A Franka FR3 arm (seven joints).
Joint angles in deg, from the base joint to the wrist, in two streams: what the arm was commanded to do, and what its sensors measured. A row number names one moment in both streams.
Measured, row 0:
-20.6 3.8 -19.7 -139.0 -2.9 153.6 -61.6
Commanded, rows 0 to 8:
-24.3 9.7 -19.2 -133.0 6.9 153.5 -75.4
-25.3 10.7 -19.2 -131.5 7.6 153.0 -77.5
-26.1 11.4 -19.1 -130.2 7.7 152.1 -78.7
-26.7 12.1 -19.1 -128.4 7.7 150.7 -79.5
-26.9 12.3 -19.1 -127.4 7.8 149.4 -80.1
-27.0 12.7 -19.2 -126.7 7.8 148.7 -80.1
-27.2 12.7 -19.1 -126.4 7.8 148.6 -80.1
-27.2 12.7 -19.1 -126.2 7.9 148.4 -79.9
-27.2 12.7 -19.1 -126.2 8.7 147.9 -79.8
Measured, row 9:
-26.3 11.3 -19.8 -128.4 6.2 150.4 -78.3
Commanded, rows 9 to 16:
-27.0 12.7 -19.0 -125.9 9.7 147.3 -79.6
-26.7 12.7 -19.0 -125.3 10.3 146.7 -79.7
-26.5 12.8 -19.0 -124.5 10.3 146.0 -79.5
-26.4 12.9 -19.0 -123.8 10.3 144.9 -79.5
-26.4 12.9 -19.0 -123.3 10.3 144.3 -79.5
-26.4 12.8 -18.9 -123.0 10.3 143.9 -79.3
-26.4 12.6 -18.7 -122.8 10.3 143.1 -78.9
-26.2 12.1 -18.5 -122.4 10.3 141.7 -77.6
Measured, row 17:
-26.1 12.1 -19.2 -124.6 8.8 145.5 -78.4
